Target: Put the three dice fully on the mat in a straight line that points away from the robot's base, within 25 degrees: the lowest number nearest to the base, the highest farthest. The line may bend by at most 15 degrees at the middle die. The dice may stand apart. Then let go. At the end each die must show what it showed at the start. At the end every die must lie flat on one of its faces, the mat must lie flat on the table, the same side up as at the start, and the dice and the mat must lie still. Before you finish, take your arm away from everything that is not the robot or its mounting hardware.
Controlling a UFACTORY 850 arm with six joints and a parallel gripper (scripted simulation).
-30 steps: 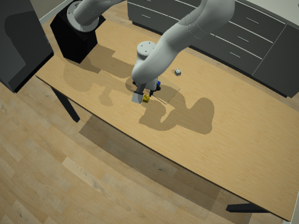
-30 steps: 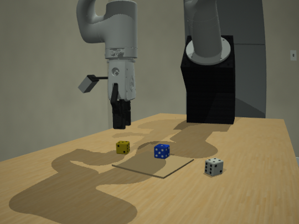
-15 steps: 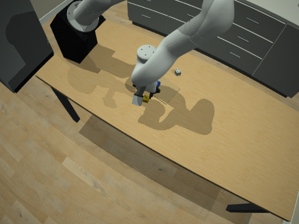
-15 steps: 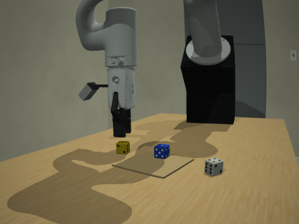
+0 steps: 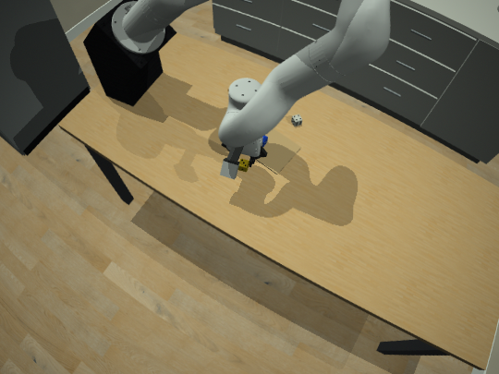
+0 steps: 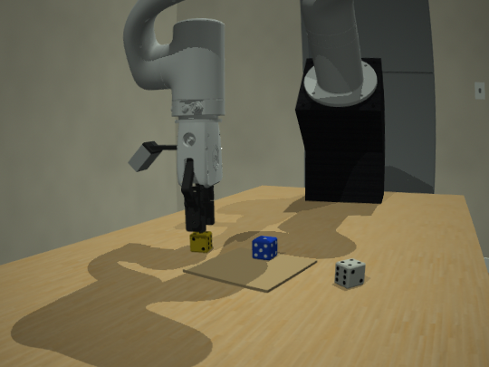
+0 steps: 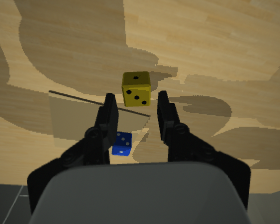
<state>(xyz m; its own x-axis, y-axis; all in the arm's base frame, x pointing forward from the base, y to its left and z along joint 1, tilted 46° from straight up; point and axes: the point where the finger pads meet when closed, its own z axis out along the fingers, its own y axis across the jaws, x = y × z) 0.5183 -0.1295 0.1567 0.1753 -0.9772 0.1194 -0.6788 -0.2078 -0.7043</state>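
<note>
Right now the yellow die is 40 mm below my hand. The rest, counted from my hand: white die 70 mm ahead, 260 mm to the left, 40 mm below; tan mat 50 mm ahead, 110 mm to the left, 60 mm below; blue die 110 mm to the left, 40 mm below.
</note>
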